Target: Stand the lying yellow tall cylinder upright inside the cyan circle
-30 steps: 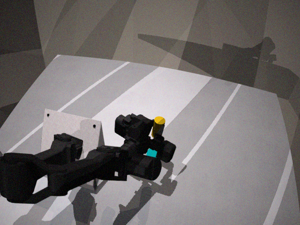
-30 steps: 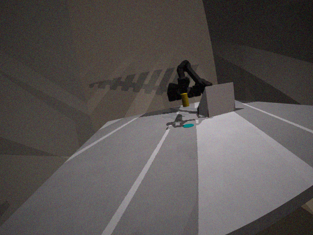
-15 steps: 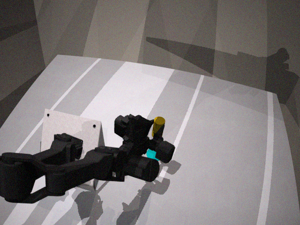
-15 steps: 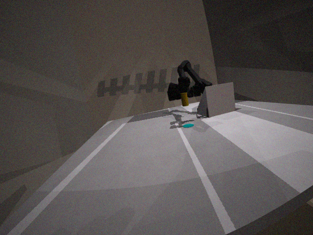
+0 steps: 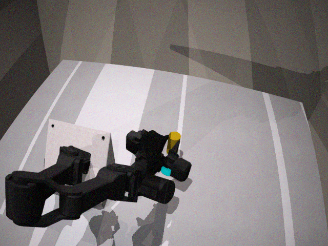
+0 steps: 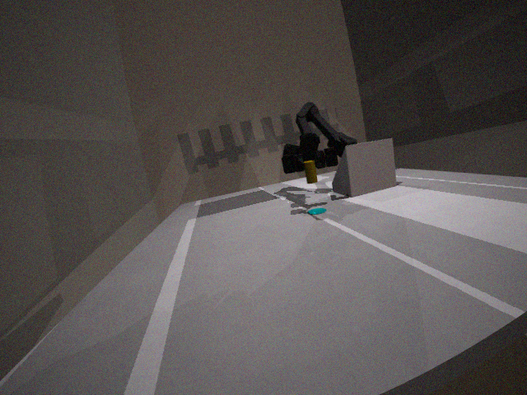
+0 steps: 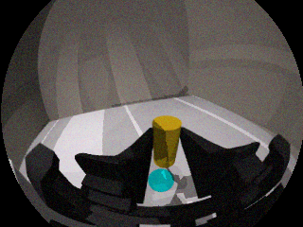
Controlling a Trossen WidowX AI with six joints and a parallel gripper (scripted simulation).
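My gripper tip is now 150 mm above the cyan circle. The rest, counted from my gripper tip: yellow tall cylinder (20 mm below).
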